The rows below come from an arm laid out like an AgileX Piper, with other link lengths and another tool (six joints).
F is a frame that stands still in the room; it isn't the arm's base.
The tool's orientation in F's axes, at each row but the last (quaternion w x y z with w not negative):
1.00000 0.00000 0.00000 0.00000
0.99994 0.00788 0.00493 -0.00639
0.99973 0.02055 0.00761 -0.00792
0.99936 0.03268 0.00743 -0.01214
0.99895 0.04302 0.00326 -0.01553
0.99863 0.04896 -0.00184 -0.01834
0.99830 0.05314 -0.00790 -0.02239
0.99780 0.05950 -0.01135 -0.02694
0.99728 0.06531 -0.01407 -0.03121
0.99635 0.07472 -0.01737 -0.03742
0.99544 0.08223 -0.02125 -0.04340
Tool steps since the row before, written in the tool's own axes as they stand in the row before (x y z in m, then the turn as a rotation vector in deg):
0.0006 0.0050 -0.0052 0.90 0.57 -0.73
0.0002 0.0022 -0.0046 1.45 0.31 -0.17
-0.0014 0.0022 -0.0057 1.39 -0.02 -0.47
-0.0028 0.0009 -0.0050 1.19 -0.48 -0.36
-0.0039 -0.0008 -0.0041 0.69 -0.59 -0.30
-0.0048 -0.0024 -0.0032 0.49 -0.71 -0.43
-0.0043 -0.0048 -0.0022 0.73 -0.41 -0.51
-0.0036 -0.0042 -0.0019 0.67 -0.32 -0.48
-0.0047 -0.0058 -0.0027 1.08 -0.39 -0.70
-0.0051 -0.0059 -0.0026 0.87 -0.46 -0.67
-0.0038 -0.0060 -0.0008 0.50 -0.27 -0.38
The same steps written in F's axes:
0.0006 0.0050 -0.0052 0.90 0.57 -0.73
0.0002 0.0023 -0.0046 1.45 0.29 -0.18
-0.0014 0.0025 -0.0056 1.38 -0.02 -0.49
-0.0028 0.0013 -0.0049 1.17 -0.48 -0.41
-0.0039 -0.0003 -0.0041 0.67 -0.58 -0.35
-0.0049 -0.0019 -0.0034 0.47 -0.68 -0.50
-0.0045 -0.0043 -0.0028 0.72 -0.39 -0.54
-0.0038 -0.0037 -0.0025 0.66 -0.30 -0.50
-0.0050 -0.0051 -0.0035 1.08 -0.36 -0.72
-0.0054 -0.0050 -0.0036 0.86 -0.42 -0.71
-0.0042 -0.0054 -0.0019 0.49 -0.25 -0.40

